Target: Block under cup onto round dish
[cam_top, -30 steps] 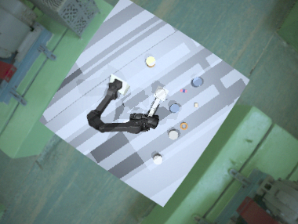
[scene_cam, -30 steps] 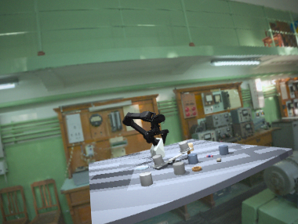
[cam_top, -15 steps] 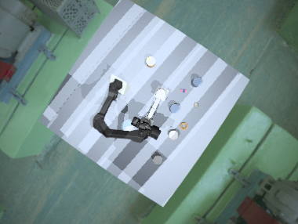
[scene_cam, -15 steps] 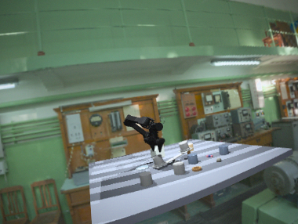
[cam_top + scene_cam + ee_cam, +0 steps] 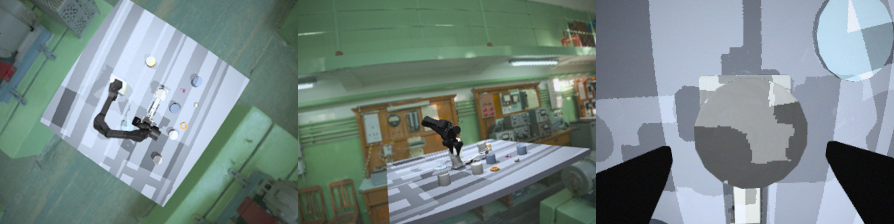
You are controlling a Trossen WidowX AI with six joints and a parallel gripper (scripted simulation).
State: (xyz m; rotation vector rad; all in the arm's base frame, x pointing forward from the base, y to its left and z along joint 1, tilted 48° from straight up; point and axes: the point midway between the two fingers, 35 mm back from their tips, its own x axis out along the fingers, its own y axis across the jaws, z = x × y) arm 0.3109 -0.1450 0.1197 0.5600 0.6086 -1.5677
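Right now my gripper tip is 6 cm above the pale green block. Round my gripper tip: white cup 27 cm to the left, 1 cm above; then round pale-blue dish 13 cm behind, 8 cm to the right, 10 cm below; then red-blue piece 15 cm ahead, 37 cm to the left, 10 cm below.
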